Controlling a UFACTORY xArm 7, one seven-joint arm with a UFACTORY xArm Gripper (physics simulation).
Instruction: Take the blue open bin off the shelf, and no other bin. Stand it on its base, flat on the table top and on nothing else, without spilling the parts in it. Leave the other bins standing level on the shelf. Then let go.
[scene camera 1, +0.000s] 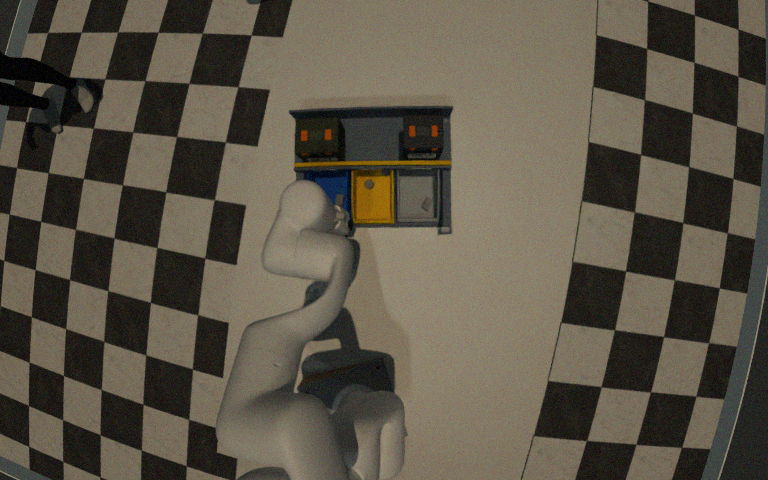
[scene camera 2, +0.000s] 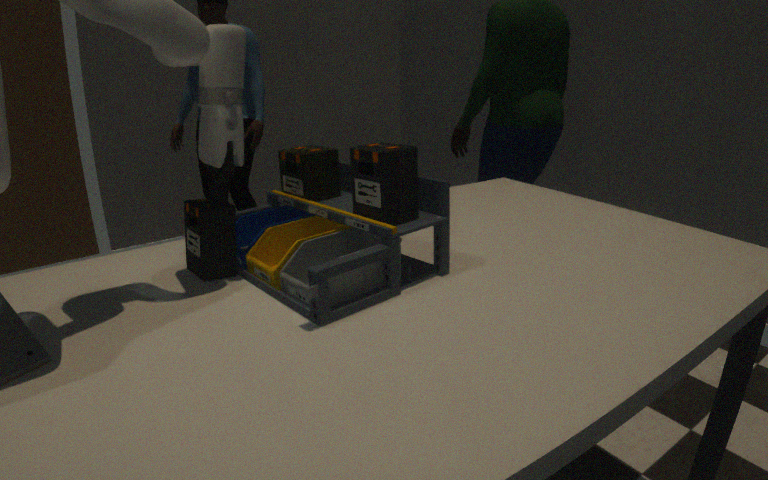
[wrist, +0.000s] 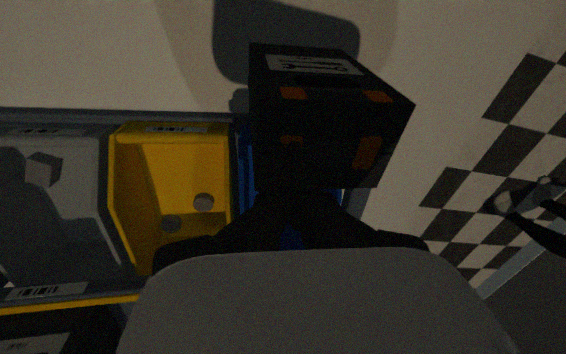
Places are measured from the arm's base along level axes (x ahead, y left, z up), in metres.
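Pixels of known places: gripper, between the fingertips: (scene camera 2: 218, 205) (wrist: 282, 161).
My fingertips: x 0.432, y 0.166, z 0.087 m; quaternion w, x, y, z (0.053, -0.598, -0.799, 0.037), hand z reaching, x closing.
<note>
Ahead of a thing's pixels: the offset from my fingertips to its middle. Level surfaces: height alone.
The blue bin @(dx +0.099, dy +0.053, dz -0.089 m) (scene camera 1: 335, 182) (scene camera 2: 254, 224) (wrist: 245, 175) sits at one end of the shelf's lower tier, with a small part visible inside in the overhead view. The yellow bin @(dx +0.129, dy -0.055, dz -0.089 m) (scene camera 1: 373, 203) (scene camera 2: 283, 240) (wrist: 185, 170) stands beside it, then the grey bin @(dx +0.164, dy -0.161, dz -0.089 m) (scene camera 1: 416, 192) (scene camera 2: 297, 286) (wrist: 80, 160), all level in the shelf (scene camera 1: 445, 198) (scene camera 2: 441, 249) (wrist: 175, 114). My gripper (wrist: 282, 161) is shut and empty, pointing down above the blue bin and behind the near black case's top in the wrist view. The arm hides it in the overhead view; its dark fingers blend into the background in the side view.
A black case @(dx -0.021, dy +0.023, dz -0.063 m) (scene camera 2: 210, 240) (wrist: 320, 115) with orange latches stands upright on the table @(dz -0.132 m) (scene camera 2: 396, 384), right in front of the blue bin, covering much of it in the wrist view. Two more black cases @(dx +0.194, dy +0.082, dz +0.017 m) (scene camera 1: 318, 141) @(dx +0.255, dy -0.141, dz +0.031 m) (scene camera 1: 421, 135) (scene camera 2: 308, 172) (scene camera 2: 385, 181) stand on the shelf's upper tier.
</note>
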